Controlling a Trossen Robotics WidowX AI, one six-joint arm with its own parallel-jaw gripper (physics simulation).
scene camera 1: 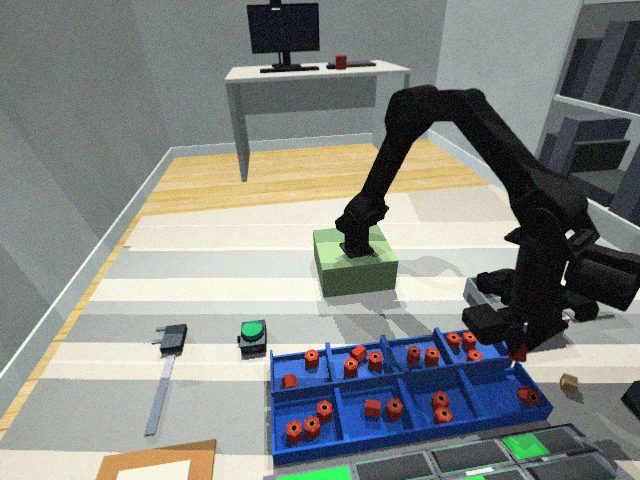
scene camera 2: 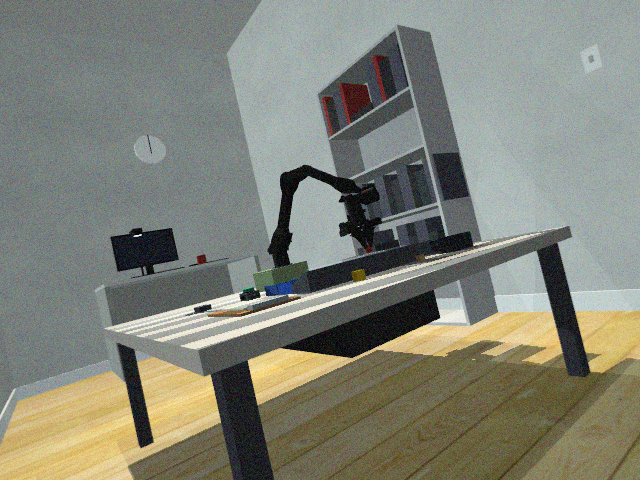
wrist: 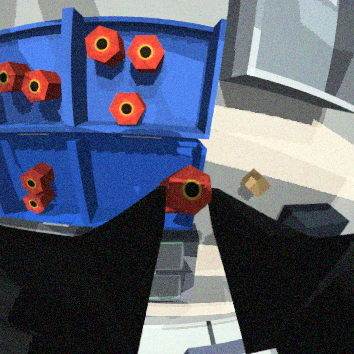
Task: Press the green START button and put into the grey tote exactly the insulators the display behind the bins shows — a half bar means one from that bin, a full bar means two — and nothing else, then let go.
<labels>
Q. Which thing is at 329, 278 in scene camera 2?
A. A display.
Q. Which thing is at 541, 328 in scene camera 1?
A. My gripper.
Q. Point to a grey tote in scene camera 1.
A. At 471, 294
</labels>
